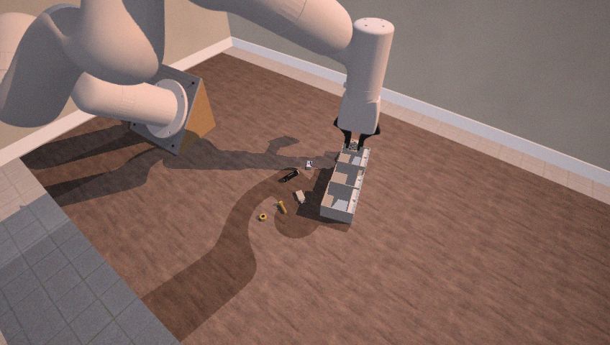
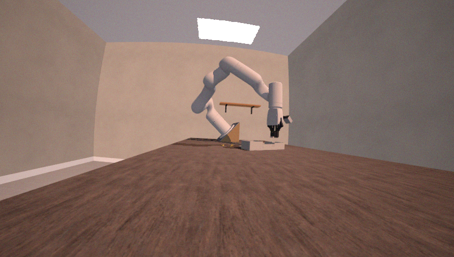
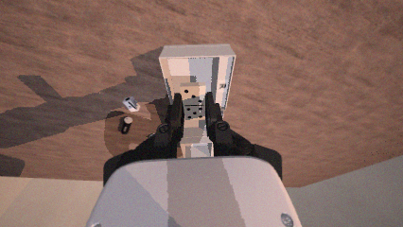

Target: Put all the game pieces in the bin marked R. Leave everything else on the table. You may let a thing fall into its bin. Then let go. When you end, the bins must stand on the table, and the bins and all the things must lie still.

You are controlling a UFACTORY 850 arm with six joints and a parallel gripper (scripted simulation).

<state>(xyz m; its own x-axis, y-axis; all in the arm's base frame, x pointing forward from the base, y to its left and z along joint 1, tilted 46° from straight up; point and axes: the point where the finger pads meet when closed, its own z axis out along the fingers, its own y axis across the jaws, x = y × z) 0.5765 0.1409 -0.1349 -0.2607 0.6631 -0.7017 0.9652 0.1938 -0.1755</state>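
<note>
My hand is 3 cm short of the bin, 8 cm to the left of it and 7 cm above it. Also, from my hand: domino 2 cm below; then white usb stick 5 cm behind, 19 cm to the right, 9 cm below; then black marker-like stick 12 cm behind, 15 cm to the right, 8 cm below.
</note>
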